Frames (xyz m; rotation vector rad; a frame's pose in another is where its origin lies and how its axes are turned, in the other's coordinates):
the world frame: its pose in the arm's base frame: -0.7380 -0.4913 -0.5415 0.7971 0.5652 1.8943
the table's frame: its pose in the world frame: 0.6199 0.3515 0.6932 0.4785 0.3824 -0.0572
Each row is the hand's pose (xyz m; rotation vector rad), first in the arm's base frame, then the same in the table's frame.
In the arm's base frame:
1: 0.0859 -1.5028 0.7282 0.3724 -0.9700 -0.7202
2: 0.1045 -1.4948 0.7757 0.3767 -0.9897 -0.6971
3: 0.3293 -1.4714 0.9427 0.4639 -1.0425 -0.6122
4: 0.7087 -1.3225 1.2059 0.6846 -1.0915 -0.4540
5: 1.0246 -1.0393 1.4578 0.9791 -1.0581 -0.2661
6: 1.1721 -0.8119 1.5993 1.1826 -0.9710 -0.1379
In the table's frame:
1: -1.5864 0.5077 -0.1041 0.9274 2.2904 1.4564
2: -1.5892 0.5457 -0.0693 0.9617 2.2985 1.4357
3: -1.6967 0.6395 0.1728 1.0373 2.4000 1.3183
4: -1.7904 0.7552 0.6346 1.1075 2.6445 1.0671
5: -1.7386 0.8460 1.1168 -1.0133 -2.7616 -0.7048
6: -1.6367 0.8891 1.4018 -0.8488 -2.6937 -0.4658

